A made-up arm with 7 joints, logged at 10 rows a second.
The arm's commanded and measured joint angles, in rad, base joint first. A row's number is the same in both.
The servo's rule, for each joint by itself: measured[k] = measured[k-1] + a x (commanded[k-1-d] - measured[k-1]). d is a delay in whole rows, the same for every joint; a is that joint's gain. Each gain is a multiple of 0.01, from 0.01 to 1. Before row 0 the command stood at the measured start. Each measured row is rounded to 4 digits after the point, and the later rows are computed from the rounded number. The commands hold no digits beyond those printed.
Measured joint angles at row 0: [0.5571, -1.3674, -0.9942, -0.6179, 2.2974, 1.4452, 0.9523]
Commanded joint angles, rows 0 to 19: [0.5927, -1.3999, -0.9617, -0.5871, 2.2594, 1.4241, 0.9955]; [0.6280, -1.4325, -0.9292, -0.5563, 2.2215, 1.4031, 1.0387]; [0.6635, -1.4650, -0.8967, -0.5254, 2.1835, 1.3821, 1.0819]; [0.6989, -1.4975, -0.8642, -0.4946, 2.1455, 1.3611, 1.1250]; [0.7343, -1.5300, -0.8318, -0.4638, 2.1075, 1.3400, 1.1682]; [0.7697, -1.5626, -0.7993, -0.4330, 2.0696, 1.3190, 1.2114]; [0.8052, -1.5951, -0.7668, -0.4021, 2.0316, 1.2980, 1.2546]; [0.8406, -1.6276, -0.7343, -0.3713, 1.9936, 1.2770, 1.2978]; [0.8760, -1.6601, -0.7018, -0.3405, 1.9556, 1.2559, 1.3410]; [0.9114, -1.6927, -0.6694, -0.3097, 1.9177, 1.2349, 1.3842]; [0.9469, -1.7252, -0.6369, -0.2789, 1.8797, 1.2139, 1.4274]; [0.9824, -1.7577, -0.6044, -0.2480, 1.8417, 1.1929, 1.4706]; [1.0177, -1.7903, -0.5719, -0.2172, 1.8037, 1.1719, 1.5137]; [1.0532, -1.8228, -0.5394, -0.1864, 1.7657, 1.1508, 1.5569]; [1.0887, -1.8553, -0.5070, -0.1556, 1.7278, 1.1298, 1.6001]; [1.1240, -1.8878, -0.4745, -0.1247, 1.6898, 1.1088, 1.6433]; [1.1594, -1.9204, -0.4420, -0.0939, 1.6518, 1.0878, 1.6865]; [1.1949, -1.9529, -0.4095, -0.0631, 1.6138, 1.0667, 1.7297]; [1.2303, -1.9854, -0.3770, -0.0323, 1.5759, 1.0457, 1.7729]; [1.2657, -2.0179, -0.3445, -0.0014, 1.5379, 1.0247, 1.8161]
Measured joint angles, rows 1 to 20: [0.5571, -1.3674, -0.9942, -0.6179, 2.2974, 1.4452, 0.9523]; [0.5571, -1.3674, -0.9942, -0.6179, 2.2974, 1.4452, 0.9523]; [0.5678, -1.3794, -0.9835, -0.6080, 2.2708, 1.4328, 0.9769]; [0.5859, -1.3990, -0.9656, -0.5915, 2.2363, 1.4153, 1.0121]; [0.6092, -1.4234, -0.9429, -0.5703, 2.1993, 1.3957, 1.0519]; [0.6361, -1.4508, -0.9169, -0.5461, 2.1616, 1.3753, 1.0936]; [0.6656, -1.4801, -0.8888, -0.5198, 2.1237, 1.3545, 1.1361]; [0.6968, -1.5106, -0.8593, -0.4920, 2.0858, 1.3336, 1.1790]; [0.7293, -1.5419, -0.8288, -0.4632, 2.0479, 1.3126, 1.2221]; [0.7627, -1.5736, -0.7976, -0.4338, 2.0099, 1.2916, 1.2652]; [0.7967, -1.6056, -0.7660, -0.4039, 1.9719, 1.2705, 1.3084]; [0.8311, -1.6378, -0.7341, -0.3738, 1.9340, 1.2495, 1.3516]; [0.8658, -1.6701, -0.7020, -0.3434, 1.8960, 1.2285, 1.3948]; [0.9008, -1.7025, -0.6698, -0.3129, 1.8580, 1.2075, 1.4380]; [0.9359, -1.7350, -0.6375, -0.2823, 1.8200, 1.1865, 1.4811]; [0.9711, -1.7675, -0.6051, -0.2516, 1.7820, 1.1654, 1.5243]; [1.0064, -1.8000, -0.5727, -0.2209, 1.7441, 1.1444, 1.5675]; [1.0417, -1.8325, -0.5403, -0.1901, 1.7061, 1.1234, 1.6107]; [1.0770, -1.8650, -0.5079, -0.1593, 1.6681, 1.1024, 1.6539]; [1.1124, -1.8975, -0.4754, -0.1285, 1.6301, 1.0813, 1.6971]
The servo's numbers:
d 2
a 0.30 0.37 0.33 0.32 0.70 0.59 0.57

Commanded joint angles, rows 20 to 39: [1.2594, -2.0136, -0.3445, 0.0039, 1.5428, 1.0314, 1.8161]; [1.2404, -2.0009, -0.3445, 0.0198, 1.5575, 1.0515, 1.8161]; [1.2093, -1.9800, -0.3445, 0.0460, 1.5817, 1.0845, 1.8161]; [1.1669, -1.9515, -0.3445, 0.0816, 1.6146, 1.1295, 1.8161]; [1.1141, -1.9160, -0.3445, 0.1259, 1.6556, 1.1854, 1.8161]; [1.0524, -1.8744, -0.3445, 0.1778, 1.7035, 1.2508, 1.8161]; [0.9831, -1.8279, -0.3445, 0.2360, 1.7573, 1.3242, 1.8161]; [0.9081, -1.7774, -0.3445, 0.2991, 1.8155, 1.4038, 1.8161]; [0.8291, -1.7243, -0.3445, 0.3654, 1.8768, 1.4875, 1.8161]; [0.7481, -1.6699, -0.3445, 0.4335, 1.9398, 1.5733, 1.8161]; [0.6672, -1.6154, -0.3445, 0.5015, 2.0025, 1.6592, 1.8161]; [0.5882, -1.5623, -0.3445, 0.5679, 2.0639, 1.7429, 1.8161]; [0.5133, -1.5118, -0.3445, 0.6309, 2.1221, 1.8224, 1.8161]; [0.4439, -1.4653, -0.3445, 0.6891, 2.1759, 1.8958, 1.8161]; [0.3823, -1.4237, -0.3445, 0.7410, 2.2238, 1.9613, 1.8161]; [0.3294, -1.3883, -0.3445, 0.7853, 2.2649, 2.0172, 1.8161]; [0.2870, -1.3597, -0.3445, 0.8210, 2.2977, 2.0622, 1.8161]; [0.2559, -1.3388, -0.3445, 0.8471, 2.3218, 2.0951, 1.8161]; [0.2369, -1.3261, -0.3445, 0.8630, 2.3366, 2.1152, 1.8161]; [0.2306, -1.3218, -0.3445, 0.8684, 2.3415, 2.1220, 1.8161]
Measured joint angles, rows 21 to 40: [1.1478, -1.9300, -0.4429, -0.0977, 1.5922, 1.0603, 1.7403]; [1.1832, -1.9625, -0.4104, -0.0669, 1.5542, 1.0393, 1.7835]; [1.2061, -1.9814, -0.3887, -0.0442, 1.5462, 1.0346, 1.8021]; [1.2164, -1.9886, -0.3741, -0.0237, 1.5541, 1.0446, 1.8101]; [1.2143, -1.9854, -0.3643, -0.0014, 1.5734, 1.0681, 1.8135]; [1.2001, -1.9729, -0.3578, 0.0252, 1.6022, 1.1043, 1.8150]; [1.1743, -1.9518, -0.3534, 0.0574, 1.6396, 1.1521, 1.8156]; [1.1377, -1.9232, -0.3505, 0.0959, 1.6843, 1.2103, 1.8159]; [1.0913, -1.8879, -0.3485, 0.1407, 1.7354, 1.2775, 1.8160]; [1.0363, -1.8470, -0.3472, 0.1914, 1.7915, 1.3520, 1.8161]; [0.9741, -1.8016, -0.3463, 0.2471, 1.8512, 1.4319, 1.8161]; [0.9063, -1.7529, -0.3457, 0.3067, 1.9132, 1.5153, 1.8161]; [0.8346, -1.7020, -0.3453, 0.3690, 1.9757, 1.6002, 1.8161]; [0.7607, -1.6503, -0.3450, 0.4326, 2.0374, 1.6844, 1.8161]; [0.6865, -1.5991, -0.3448, 0.4961, 2.0967, 1.7658, 1.8161]; [0.6137, -1.5496, -0.3447, 0.5579, 2.1521, 1.8425, 1.8161]; [0.5443, -1.5030, -0.3446, 0.6165, 2.2023, 1.9126, 1.8161]; [0.4798, -1.4606, -0.3446, 0.6705, 2.2461, 1.9743, 1.8161]; [0.4220, -1.4233, -0.3446, 0.7187, 2.2822, 2.0262, 1.8161]; [0.3722, -1.3920, -0.3446, 0.7598, 2.3099, 2.0669, 1.8161]
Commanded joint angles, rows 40 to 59: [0.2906, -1.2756, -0.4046, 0.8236, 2.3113, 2.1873, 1.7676]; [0.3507, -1.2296, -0.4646, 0.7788, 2.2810, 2.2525, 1.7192]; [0.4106, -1.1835, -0.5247, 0.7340, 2.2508, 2.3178, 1.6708]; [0.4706, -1.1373, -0.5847, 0.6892, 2.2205, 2.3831, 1.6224]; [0.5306, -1.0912, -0.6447, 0.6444, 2.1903, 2.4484, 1.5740]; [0.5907, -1.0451, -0.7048, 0.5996, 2.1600, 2.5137, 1.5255]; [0.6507, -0.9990, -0.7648, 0.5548, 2.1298, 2.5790, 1.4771]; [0.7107, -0.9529, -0.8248, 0.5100, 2.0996, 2.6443, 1.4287]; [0.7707, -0.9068, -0.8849, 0.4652, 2.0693, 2.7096, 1.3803]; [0.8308, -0.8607, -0.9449, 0.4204, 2.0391, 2.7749, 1.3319]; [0.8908, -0.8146, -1.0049, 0.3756, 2.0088, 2.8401, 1.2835]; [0.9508, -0.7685, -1.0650, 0.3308, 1.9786, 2.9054, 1.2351]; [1.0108, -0.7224, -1.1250, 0.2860, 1.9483, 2.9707, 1.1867]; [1.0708, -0.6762, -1.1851, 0.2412, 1.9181, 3.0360, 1.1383]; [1.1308, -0.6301, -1.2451, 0.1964, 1.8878, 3.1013, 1.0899]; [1.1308, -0.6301, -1.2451, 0.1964, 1.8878, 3.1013, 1.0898]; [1.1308, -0.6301, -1.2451, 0.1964, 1.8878, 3.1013, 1.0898]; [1.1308, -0.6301, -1.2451, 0.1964, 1.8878, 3.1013, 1.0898]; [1.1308, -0.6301, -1.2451, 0.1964, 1.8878, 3.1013, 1.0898]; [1.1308, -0.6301, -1.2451, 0.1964, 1.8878, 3.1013, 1.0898]
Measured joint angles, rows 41 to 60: [0.3316, -1.3676, -0.3446, 0.7928, 2.3286, 2.0954, 1.8161]; [0.3013, -1.3507, -0.3446, 0.8170, 2.3376, 2.1111, 1.8161]; [0.2981, -1.3229, -0.3644, 0.8191, 2.3192, 2.1561, 1.7885]; [0.3139, -1.2884, -0.3975, 0.8062, 2.2925, 2.2130, 1.7490]; [0.3429, -1.2496, -0.4395, 0.7831, 2.2633, 2.2748, 1.7044]; [0.3812, -1.2080, -0.4874, 0.7531, 2.2333, 2.3387, 1.6577]; [0.4260, -1.1648, -0.5393, 0.7183, 2.2032, 2.4034, 1.6100]; [0.4754, -1.1205, -0.5939, 0.6803, 2.1730, 2.4685, 1.5618]; [0.5280, -1.0755, -0.6503, 0.6401, 2.1428, 2.5337, 1.5135]; [0.5828, -1.0301, -0.7079, 0.5985, 2.1126, 2.5990, 1.4652]; [0.6392, -0.9845, -0.7663, 0.5558, 2.0823, 2.6643, 1.4168]; [0.6967, -0.9387, -0.8252, 0.5125, 2.0521, 2.7296, 1.3684]; [0.7549, -0.8928, -0.8845, 0.4687, 2.0218, 2.7948, 1.3200]; [0.8137, -0.8468, -0.9441, 0.4246, 1.9916, 2.8601, 1.2716]; [0.8728, -0.8008, -1.0038, 0.3802, 1.9613, 2.9254, 1.2232]; [0.9322, -0.7547, -1.0636, 0.3357, 1.9311, 2.9907, 1.1748]; [0.9918, -0.7086, -1.1235, 0.2911, 1.9008, 3.0560, 1.1264]; [1.0335, -0.6796, -1.1636, 0.2608, 1.8917, 3.0827, 1.1055]; [1.0627, -0.6613, -1.1905, 0.2402, 1.8890, 3.0937, 1.0966]; [1.0831, -0.6498, -1.2085, 0.2262, 1.8882, 3.0982, 1.0927]
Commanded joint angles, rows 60 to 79: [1.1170, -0.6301, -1.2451, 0.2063, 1.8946, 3.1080, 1.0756]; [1.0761, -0.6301, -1.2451, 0.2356, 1.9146, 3.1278, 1.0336]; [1.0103, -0.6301, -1.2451, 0.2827, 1.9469, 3.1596, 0.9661]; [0.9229, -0.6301, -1.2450, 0.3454, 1.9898, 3.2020, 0.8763]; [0.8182, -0.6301, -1.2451, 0.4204, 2.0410, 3.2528, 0.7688]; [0.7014, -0.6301, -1.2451, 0.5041, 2.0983, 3.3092, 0.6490]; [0.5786, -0.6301, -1.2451, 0.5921, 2.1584, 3.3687, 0.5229]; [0.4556, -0.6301, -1.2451, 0.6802, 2.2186, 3.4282, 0.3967]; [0.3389, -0.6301, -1.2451, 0.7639, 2.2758, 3.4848, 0.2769]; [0.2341, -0.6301, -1.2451, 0.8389, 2.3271, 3.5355, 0.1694]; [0.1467, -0.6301, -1.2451, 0.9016, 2.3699, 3.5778, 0.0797]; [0.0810, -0.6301, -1.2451, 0.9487, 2.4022, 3.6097, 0.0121]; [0.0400, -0.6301, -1.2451, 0.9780, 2.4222, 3.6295, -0.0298]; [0.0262, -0.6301, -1.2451, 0.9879, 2.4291, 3.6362, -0.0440]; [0.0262, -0.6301, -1.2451, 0.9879, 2.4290, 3.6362, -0.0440]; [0.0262, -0.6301, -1.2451, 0.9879, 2.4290, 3.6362, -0.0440]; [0.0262, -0.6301, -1.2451, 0.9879, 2.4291, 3.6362, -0.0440]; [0.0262, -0.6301, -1.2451, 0.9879, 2.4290, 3.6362, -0.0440]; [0.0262, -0.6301, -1.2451, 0.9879, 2.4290, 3.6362, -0.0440]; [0.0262, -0.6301, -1.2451, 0.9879, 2.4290, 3.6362, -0.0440]
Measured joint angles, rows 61 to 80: [1.0974, -0.6425, -1.2206, 0.2167, 1.8879, 3.1000, 1.0910]; [1.1074, -0.6379, -1.2287, 0.2102, 1.8878, 3.1008, 1.0903]; [1.1103, -0.6350, -1.2341, 0.2090, 1.8926, 3.1050, 1.0819]; [1.1000, -0.6332, -1.2377, 0.2175, 1.9080, 3.1185, 1.0544]; [1.0731, -0.6321, -1.2401, 0.2384, 1.9352, 3.1427, 1.0041]; [1.0280, -0.6314, -1.2417, 0.2726, 1.9734, 3.1777, 0.9313]; [0.9651, -0.6309, -1.2428, 0.3199, 2.0207, 3.2220, 0.8387]; [0.8860, -0.6306, -1.2436, 0.3788, 2.0750, 3.2734, 0.7306]; [0.7938, -0.6304, -1.2441, 0.4471, 2.1334, 3.3296, 0.6122]; [0.6923, -0.6303, -1.2444, 0.5217, 2.1930, 3.3878, 0.4894]; [0.5863, -0.6302, -1.2446, 0.5992, 2.2510, 3.4450, 0.3683]; [0.4806, -0.6302, -1.2448, 0.6759, 2.3043, 3.4984, 0.2549]; [0.3804, -0.6302, -1.2449, 0.7481, 2.3502, 3.5452, 0.1550]; [0.2906, -0.6302, -1.2450, 0.8123, 2.3866, 3.5833, 0.0735]; [0.2154, -0.6302, -1.2450, 0.8653, 2.4115, 3.6106, 0.0146]; [0.1586, -0.6302, -1.2450, 0.9045, 2.4238, 3.6257, -0.0188]; [0.1189, -0.6302, -1.2450, 0.9312, 2.4274, 3.6319, -0.0332]; [0.0911, -0.6302, -1.2450, 0.9493, 2.4285, 3.6344, -0.0394]; [0.0716, -0.6302, -1.2450, 0.9617, 2.4289, 3.6355, -0.0420]; [0.0580, -0.6302, -1.2450, 0.9701, 2.4290, 3.6359, -0.0431]
